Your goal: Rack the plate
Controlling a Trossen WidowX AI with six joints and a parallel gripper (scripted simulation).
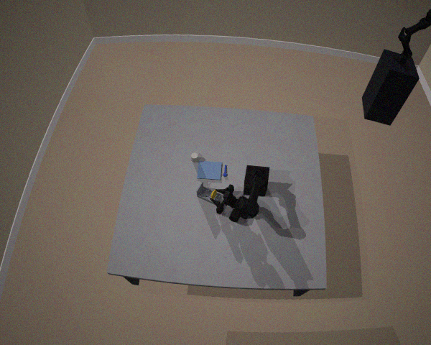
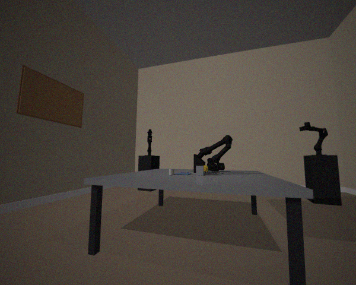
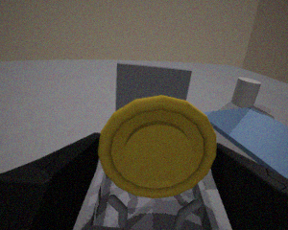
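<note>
Now: the plate 1 cm behind my gripper tip. Also, from my gripper tip: blue spoon (20 cm to the right, 5 cm below, 4 cm behind); dish rack (3 cm below, 2 cm ahead, 1 cm to the right); blue mat (19 cm to the right, 6 cm ahead, 5 cm below).
</note>
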